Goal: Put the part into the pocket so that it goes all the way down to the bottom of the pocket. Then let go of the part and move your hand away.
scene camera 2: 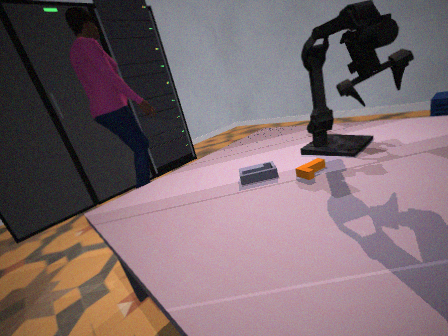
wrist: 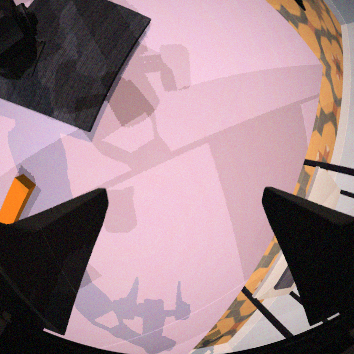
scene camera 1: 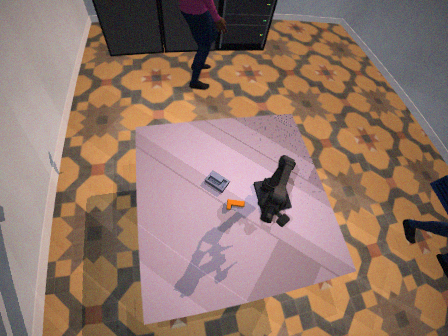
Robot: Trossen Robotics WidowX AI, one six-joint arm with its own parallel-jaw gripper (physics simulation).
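Where they show: gripper, fingertip midpoint: (scene camera 2: pixel 381 98) (wrist: pixel 186 195) (scene camera 1: pixel 273 217); arm's base, link origin: (scene camera 2: pixel 320 144) (wrist: pixel 21 57) (scene camera 1: pixel 265 188).
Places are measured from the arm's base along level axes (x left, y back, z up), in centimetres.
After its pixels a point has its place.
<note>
The orange L-shaped part (scene camera 1: pixel 235 204) @(x 3.6, y -24.3, z 0.4 cm) (scene camera 2: pixel 310 170) @(x 4.3, y -29.1, z 0.6 cm) (wrist: pixel 16 198) @(x 4.2, y -21.1, z 0.6 cm) lies flat on the table between the grey block and the arm's base. In the wrist view it shows partly, at the left edge behind a finger. The grey block with the pocket (scene camera 1: pixel 217 181) @(x -15.7, y -29.1, z -0.6 cm) (scene camera 2: pixel 258 173) @(x -13.3, y -32.9, z 0.8 cm) stands on the table beside the part, apart from it; its pocket holds no part. It does not show in the wrist view. My gripper (scene camera 2: pixel 381 98) @(x 22.6, y -12.0, z 17.8 cm) (wrist: pixel 186 195) @(x 22.6, y -12.0, z 17.8 cm) is wide open and empty, high above the table. In scene camera 1 its fingertips are too small to tell apart.
The pink table (scene camera 1: pixel 175 240) @(x 11.5, y -66.6, z -2.4 cm) (scene camera 2: pixel 240 260) @(x 0.9, y -69.9, z -2.4 cm) (wrist: pixel 175 260) @(x 33.7, y -30.9, z -2.4 cm) carries the arm's black base plate (scene camera 2: pixel 336 145) @(x 6.7, y -1.3, z -0.4 cm) (wrist: pixel 117 37) @(x 14.4, y 5.8, z -0.9 cm). Dark shadows of the arm fall across the table. A person in a pink top (scene camera 2: pixel 95 75) stands by the black cabinets (scene camera 1: pixel 132 25) behind the table.
</note>
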